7 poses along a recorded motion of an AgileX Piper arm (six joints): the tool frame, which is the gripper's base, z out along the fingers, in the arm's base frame.
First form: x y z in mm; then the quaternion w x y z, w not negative.
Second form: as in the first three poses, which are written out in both.
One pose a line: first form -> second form
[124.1 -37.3 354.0 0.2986 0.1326 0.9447 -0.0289] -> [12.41 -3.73 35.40 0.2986 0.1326 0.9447 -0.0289]
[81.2 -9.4 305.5 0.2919 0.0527 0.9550 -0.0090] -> [8.12 -0.94 30.55 0.2919 0.0527 0.9550 -0.0090]
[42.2 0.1 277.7 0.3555 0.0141 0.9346 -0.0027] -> [4.22 0.01 27.77 0.3555 0.0141 0.9346 -0.0027]
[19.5 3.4 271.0 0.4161 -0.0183 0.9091 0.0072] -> [1.95 0.34 27.10 0.4161 -0.0183 0.9091 0.0072]
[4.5 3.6 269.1 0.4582 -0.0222 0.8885 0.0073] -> [0.45 0.36 26.91 0.4582 -0.0222 0.8885 0.0073]
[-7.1 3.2 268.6 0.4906 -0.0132 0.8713 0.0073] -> [-0.71 0.32 26.86 0.4906 -0.0132 0.8713 0.0073]
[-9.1 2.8 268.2 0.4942 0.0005 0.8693 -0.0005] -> [-0.91 0.28 26.82 0.4942 0.0005 0.8693 -0.0005]
